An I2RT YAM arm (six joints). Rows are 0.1 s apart.
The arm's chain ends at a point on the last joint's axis. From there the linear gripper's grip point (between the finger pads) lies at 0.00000 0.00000 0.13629 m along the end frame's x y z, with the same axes.
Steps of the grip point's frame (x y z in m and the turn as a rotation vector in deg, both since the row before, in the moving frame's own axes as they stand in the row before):
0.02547, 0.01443, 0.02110, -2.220, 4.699, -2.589
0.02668, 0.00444, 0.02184, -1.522, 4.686, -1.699
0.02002, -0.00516, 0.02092, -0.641, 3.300, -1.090
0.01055, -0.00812, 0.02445, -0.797, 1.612, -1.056
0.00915, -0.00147, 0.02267, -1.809, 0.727, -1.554
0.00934, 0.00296, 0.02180, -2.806, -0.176, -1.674
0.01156, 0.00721, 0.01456, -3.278, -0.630, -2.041
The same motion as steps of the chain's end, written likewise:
0.01419, 0.00941, 0.02166, -2.220, 4.699, -2.589
0.01550, 0.00099, 0.02234, -1.522, 4.686, -1.699
0.01216, -0.00661, 0.02115, -0.641, 3.300, -1.090
0.00670, -0.00998, 0.02452, -0.797, 1.612, -1.056
0.00736, -0.00575, 0.02275, -1.809, 0.727, -1.554
0.00966, -0.00372, 0.02196, -2.806, -0.176, -1.674
0.01292, -0.00061, 0.01479, -3.278, -0.630, -2.041

